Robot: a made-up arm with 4 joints.
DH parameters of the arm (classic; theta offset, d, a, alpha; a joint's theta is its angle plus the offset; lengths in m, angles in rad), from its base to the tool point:
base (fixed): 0 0.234 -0.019 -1.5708
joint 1: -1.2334 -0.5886 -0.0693 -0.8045
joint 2: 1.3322 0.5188 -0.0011 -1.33
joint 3: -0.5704 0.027 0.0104 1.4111
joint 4: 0 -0.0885 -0.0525 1.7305
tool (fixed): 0.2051 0.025 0 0
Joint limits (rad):
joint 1: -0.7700..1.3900
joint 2: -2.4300..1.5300
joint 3: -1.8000..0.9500
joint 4: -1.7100..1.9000
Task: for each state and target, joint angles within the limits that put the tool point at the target. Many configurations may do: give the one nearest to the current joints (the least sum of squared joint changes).
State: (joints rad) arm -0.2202 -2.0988 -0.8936 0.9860
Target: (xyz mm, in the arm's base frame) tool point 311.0 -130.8 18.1
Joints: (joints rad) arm 0.0155 -2.2576 -1.6457 1.7631
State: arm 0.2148 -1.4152 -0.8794 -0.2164
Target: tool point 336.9 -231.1 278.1
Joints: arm -0.3797 -1.4721 -1.3404 -0.2375
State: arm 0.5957 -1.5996 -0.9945 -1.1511
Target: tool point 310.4 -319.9 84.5
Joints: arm 0.0732 -1.4158 -0.4230 -1.0138
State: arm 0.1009 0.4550 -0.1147 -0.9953
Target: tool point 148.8 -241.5 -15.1
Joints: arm 0.2198 0.5157 0.6322 -1.0813
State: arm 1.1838 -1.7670 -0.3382 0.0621
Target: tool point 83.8 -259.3 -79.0
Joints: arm 0.9527 -1.4952 -0.8943 -0.0689
